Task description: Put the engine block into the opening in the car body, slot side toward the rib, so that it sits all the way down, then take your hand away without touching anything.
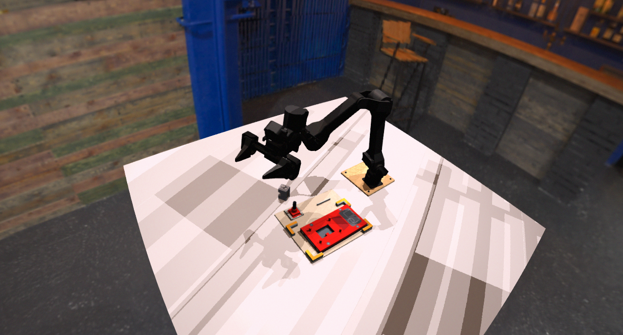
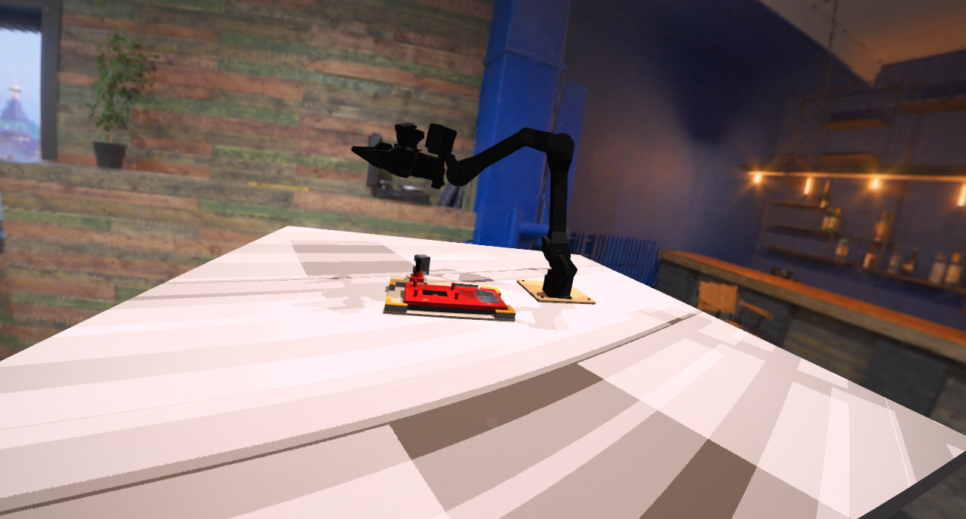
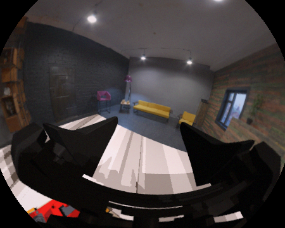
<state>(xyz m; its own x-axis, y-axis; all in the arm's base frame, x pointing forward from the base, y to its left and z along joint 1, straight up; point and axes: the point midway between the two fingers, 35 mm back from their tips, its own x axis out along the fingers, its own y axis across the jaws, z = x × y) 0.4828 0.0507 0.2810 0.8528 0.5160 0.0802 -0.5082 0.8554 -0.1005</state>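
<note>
Now: gripper tip 150 mm past the grey finned engine block, 140 mm to the left of it and 270 mm above it. From my gripper tip the other things lie so: black upright peg 150 mm behind, 50 mm to the right, 260 mm below.
</note>
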